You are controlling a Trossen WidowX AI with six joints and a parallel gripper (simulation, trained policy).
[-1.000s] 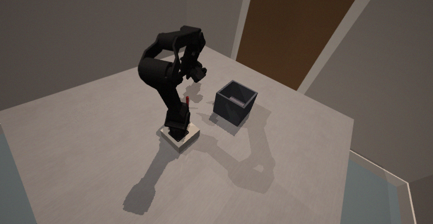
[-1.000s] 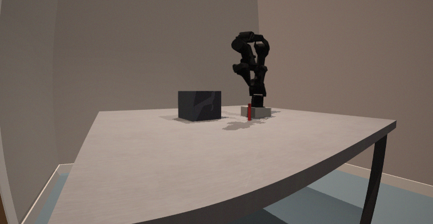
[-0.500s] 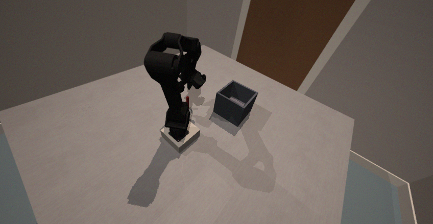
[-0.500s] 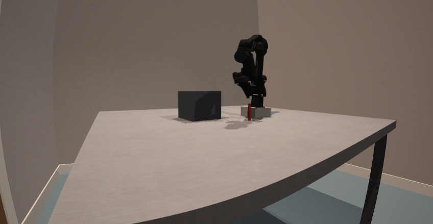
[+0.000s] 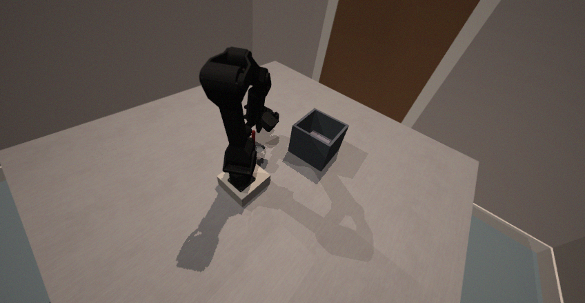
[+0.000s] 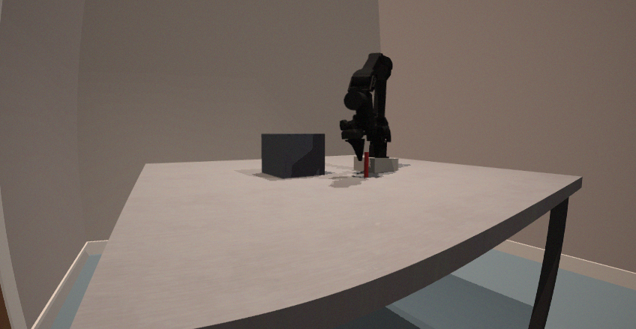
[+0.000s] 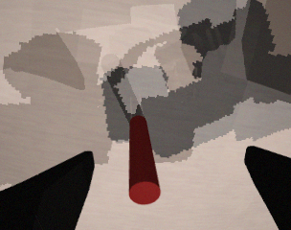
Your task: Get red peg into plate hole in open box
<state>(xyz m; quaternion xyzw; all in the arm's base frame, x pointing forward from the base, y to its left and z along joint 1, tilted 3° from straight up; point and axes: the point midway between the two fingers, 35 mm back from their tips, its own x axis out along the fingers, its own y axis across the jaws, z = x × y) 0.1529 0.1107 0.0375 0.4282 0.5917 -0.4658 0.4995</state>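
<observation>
The red peg lies 20 mm below my gripper tip, 20 mm ahead of it and 10 mm to the left of it. The rest, counted from my gripper tip: plate: 190 mm to the right, 180 mm ahead, 10 mm below.
</observation>
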